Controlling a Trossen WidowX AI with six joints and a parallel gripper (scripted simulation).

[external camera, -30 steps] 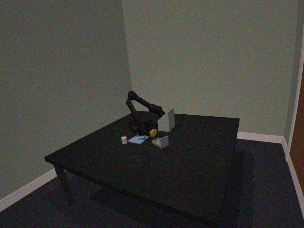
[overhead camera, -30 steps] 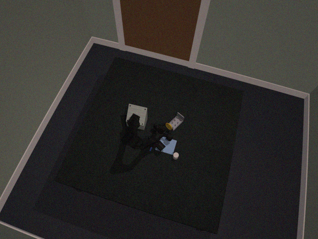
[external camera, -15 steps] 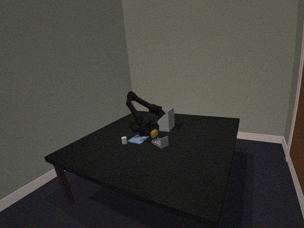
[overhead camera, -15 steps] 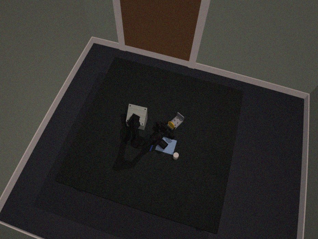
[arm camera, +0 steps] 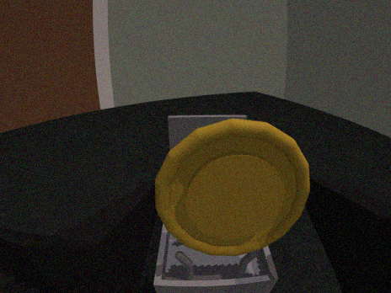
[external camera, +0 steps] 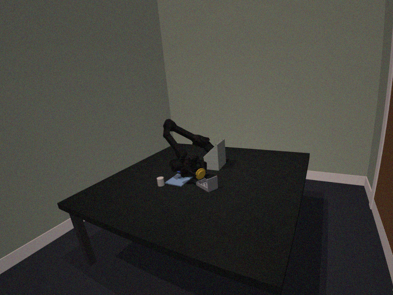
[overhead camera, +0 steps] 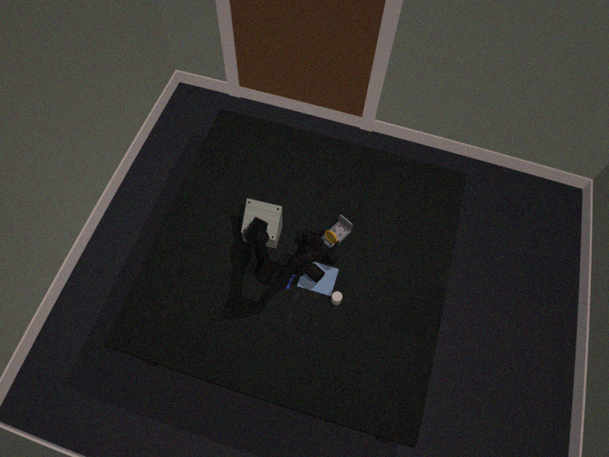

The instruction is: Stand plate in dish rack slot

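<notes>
Right now my gripper tip is 50 mm above the grey dish rack, 40 mm to the right of it and 10 mm short of it. Round my gripper tip: yellow plate 10 mm to the right; light blue mat 180 mm to the right, 70 mm below, 20 mm ahead; white cup 240 mm to the right, 130 mm ahead, 50 mm below.
</notes>
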